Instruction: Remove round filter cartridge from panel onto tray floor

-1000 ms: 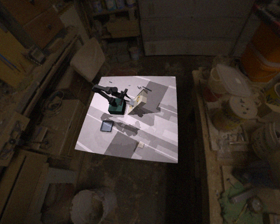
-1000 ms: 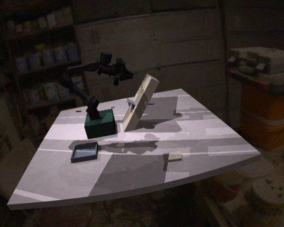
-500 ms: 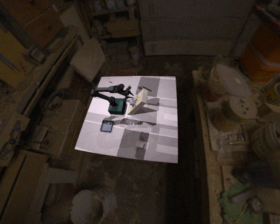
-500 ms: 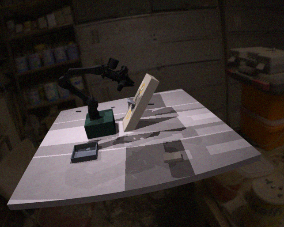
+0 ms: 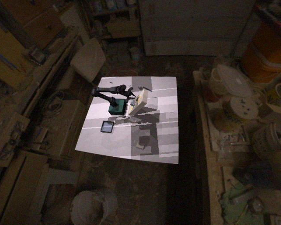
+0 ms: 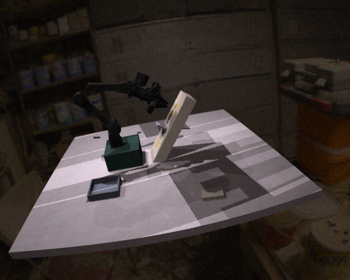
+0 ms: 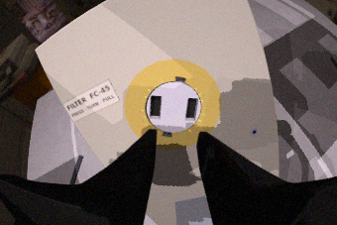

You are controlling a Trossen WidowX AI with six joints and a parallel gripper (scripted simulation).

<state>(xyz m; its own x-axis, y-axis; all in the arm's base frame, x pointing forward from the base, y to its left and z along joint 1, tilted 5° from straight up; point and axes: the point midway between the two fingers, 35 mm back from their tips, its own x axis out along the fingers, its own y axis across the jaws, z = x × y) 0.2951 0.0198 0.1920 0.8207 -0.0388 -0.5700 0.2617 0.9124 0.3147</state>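
My gripper tip is 50 mm short of the round filter cartridge and 40 mm above it. From my gripper tip the other things lie so: beige service panel (110 mm below); ledge (130 mm below, 50 mm behind); dark tray (380 mm behind, 290 mm to the right, 270 mm below).
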